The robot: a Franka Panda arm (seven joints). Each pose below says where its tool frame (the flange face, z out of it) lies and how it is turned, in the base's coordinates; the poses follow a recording.
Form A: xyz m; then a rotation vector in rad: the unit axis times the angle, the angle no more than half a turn.
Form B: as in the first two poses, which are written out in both.
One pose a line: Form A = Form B
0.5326 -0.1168 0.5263 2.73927 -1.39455 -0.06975 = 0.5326 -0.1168 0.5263 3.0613 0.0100 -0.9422
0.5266 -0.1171 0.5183 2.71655 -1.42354 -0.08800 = 0.5266 -0.1171 0.5183 3.0500 0.0167 -0.9661
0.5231 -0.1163 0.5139 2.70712 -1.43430 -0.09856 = 0.5231 -0.1163 0.5139 3.0440 0.0210 -0.9755
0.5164 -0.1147 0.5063 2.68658 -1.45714 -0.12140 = 0.5164 -0.1147 0.5063 3.0308 0.0302 -0.9956
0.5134 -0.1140 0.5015 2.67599 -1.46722 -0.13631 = 0.5134 -0.1140 0.5015 3.0226 0.0364 -1.0052
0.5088 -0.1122 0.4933 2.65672 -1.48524 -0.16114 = 0.5088 -0.1122 0.4933 3.0081 0.0464 -1.0226
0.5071 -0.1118 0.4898 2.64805 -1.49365 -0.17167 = 0.5071 -0.1118 0.4898 3.0020 0.0506 -1.0307
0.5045 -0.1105 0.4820 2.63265 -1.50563 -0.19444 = 0.5045 -0.1105 0.4820 2.9888 0.0599 -1.0436
